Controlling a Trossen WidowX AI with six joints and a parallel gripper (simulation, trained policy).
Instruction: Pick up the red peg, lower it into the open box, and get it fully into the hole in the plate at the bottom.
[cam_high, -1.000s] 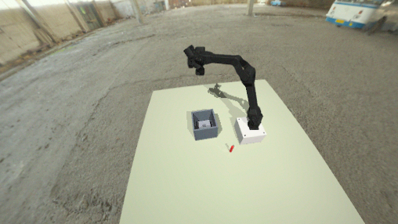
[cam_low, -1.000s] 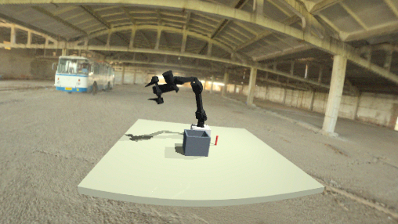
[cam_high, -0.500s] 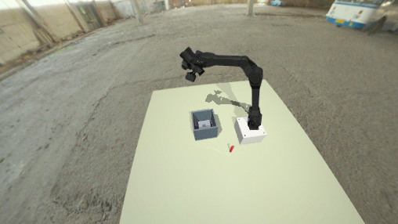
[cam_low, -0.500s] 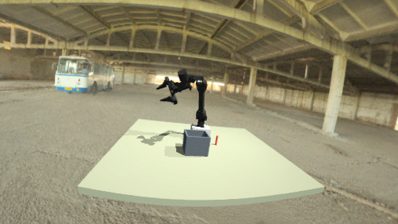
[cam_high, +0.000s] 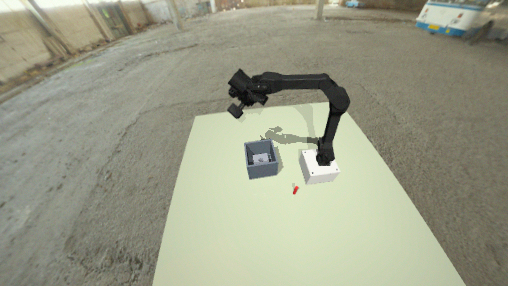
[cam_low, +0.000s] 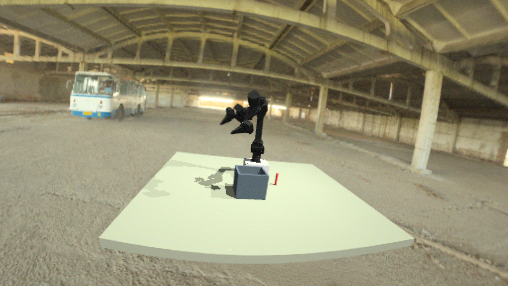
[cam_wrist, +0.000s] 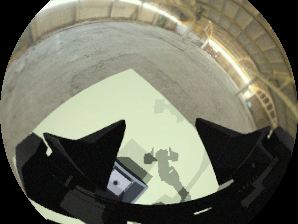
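Right now my gripper tip is 320 mm to the right of the red peg, 310 mm above it and 260 mm past it. The rest, counted from my gripper tip: holed plate (310 mm below, 150 mm to the left, 90 mm behind).
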